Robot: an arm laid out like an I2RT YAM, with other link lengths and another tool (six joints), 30 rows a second.
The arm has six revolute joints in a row. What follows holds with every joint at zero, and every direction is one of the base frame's. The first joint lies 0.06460 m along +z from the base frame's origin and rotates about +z. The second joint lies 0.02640 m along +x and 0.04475 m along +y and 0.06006 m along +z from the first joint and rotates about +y. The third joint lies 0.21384 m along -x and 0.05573 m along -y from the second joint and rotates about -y. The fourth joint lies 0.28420 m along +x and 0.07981 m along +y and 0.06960 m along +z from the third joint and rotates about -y. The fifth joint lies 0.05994 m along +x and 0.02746 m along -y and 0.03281 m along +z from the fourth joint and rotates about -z. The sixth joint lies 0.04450 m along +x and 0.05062 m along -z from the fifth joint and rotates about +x. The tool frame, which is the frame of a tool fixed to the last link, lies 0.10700 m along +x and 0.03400 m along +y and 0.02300 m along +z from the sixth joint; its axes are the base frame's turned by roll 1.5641, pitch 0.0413 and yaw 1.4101 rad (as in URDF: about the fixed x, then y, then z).
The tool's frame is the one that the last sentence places.
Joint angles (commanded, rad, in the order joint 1, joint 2, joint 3, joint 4, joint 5, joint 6), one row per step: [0.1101, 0.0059, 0.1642, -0.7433, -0.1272, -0.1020]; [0.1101, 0.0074, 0.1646, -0.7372, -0.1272, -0.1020]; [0.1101, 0.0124, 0.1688, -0.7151, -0.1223, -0.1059]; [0.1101, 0.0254, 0.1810, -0.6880, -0.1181, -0.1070]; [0.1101, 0.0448, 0.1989, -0.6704, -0.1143, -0.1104]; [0.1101, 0.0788, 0.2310, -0.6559, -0.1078, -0.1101]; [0.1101, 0.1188, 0.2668, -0.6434, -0.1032, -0.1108]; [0.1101, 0.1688, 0.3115, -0.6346, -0.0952, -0.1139]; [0.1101, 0.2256, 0.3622, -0.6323, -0.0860, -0.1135]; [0.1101, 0.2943, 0.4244, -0.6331, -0.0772, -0.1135]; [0.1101, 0.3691, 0.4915, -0.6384, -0.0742, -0.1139]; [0.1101, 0.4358, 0.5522, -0.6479, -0.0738, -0.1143]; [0.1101, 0.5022, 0.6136, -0.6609, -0.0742, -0.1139]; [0.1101, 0.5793, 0.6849, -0.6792, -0.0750, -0.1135]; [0.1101, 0.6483, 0.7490, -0.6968, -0.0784, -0.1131]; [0.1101, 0.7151, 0.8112, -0.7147, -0.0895, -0.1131]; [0.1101, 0.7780, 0.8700, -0.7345, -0.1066, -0.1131]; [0.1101, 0.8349, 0.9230, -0.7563, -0.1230, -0.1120]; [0.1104, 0.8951, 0.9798, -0.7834, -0.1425, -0.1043]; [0.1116, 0.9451, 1.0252, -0.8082, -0.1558, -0.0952]
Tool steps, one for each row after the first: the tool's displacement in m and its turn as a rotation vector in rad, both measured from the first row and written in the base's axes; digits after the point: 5 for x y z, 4 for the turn. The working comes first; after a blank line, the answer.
Tool pose at each row, in the base's axes (x y z in m, rotation vector in rad; the steps are taken from these numbers as rounded here): [0.24242, 0.12385, 0.12725, 1.3995, 1.7747, 0.8418]; [0.24310, 0.12392, 0.12813, 1.3966, 1.7708, 0.8452]; [0.24574, 0.12357, 0.13244, 1.3814, 1.7530, 0.8530]; [0.24887, 0.12332, 0.13950, 1.3663, 1.7304, 0.8658]; [0.25098, 0.12306, 0.14592, 1.3545, 1.7169, 0.8712]; [0.25330, 0.12235, 0.15478, 1.3495, 1.7027, 0.8734]; [0.25568, 0.12195, 0.16353, 1.3454, 1.6936, 0.8741]; [0.25854, 0.12114, 0.17303, 1.3426, 1.6870, 0.8676]; [0.26175, 0.12012, 0.18238, 1.3479, 1.6839, 0.8568]; [0.26600, 0.11928, 0.19326, 1.3545, 1.6839, 0.8440]; [0.27084, 0.11938, 0.20382, 1.3622, 1.6923, 0.8326]; [0.27543, 0.11983, 0.21247, 1.3704, 1.7044, 0.8219]; [0.28040, 0.12043, 0.22056, 1.3805, 1.7185, 0.8105]; [0.28674, 0.12125, 0.22886, 1.3939, 1.7376, 0.7953]; [0.29294, 0.12243, 0.23575, 1.4058, 1.7571, 0.7835]; [0.29907, 0.12476, 0.24203, 1.4155, 1.7816, 0.7788]; [0.30469, 0.12791, 0.24727, 1.4248, 1.8108, 0.7788]; [0.30967, 0.13086, 0.25095, 1.4368, 1.8404, 0.7774]; [0.31484, 0.13423, 0.25437, 1.4586, 1.8724, 0.7780]; [0.31914, 0.13687, 0.25573, 1.4823, 1.8994, 0.7738]

[0.00068, 0.00007, 0.00088, 0.0006, -0.0050, 0.0000]; [0.00332, -0.00028, 0.00519, -0.0029, -0.0273, -0.0020]; [0.00645, -0.00053, 0.01225, -0.0031, -0.0539, -0.0051]; [0.00856, -0.00079, 0.01867, -0.0061, -0.0708, -0.0066]; [0.01088, -0.00150, 0.02753, -0.0078, -0.0837, -0.0124]; [0.01326, -0.00190, 0.03628, -0.0098, -0.0923, -0.0160]; [0.01612, -0.00271, 0.04578, -0.0160, -0.0968, -0.0214]; [0.01933, -0.00373, 0.05513, -0.0209, -0.0934, -0.0294]; [0.02358, -0.00457, 0.06601, -0.0263, -0.0866, -0.0368]; [0.02842, -0.00447, 0.07657, -0.0298, -0.0740, -0.0390]; [0.03301, -0.00402, 0.08522, -0.0324, -0.0587, -0.0388]; [0.03798, -0.00342, 0.09331, -0.0342, -0.0408, -0.0383]; [0.04432, -0.00260, 0.10161, -0.0366, -0.0167, -0.0374]; [0.05052, -0.00142, 0.10850, -0.0372, 0.0059, -0.0344]; [0.05665, 0.00091, 0.11478, -0.0338, 0.0289, -0.0248]; [0.06227, 0.00406, 0.12002, -0.0269, 0.0535, -0.0105]; [0.06725, 0.00701, 0.12370, -0.0195, 0.0803, 0.0025]; [0.07242, 0.01038, 0.12712, -0.0052, 0.1135, 0.0139]; [0.07672, 0.01302, 0.12848, 0.0067, 0.1456, 0.0201]
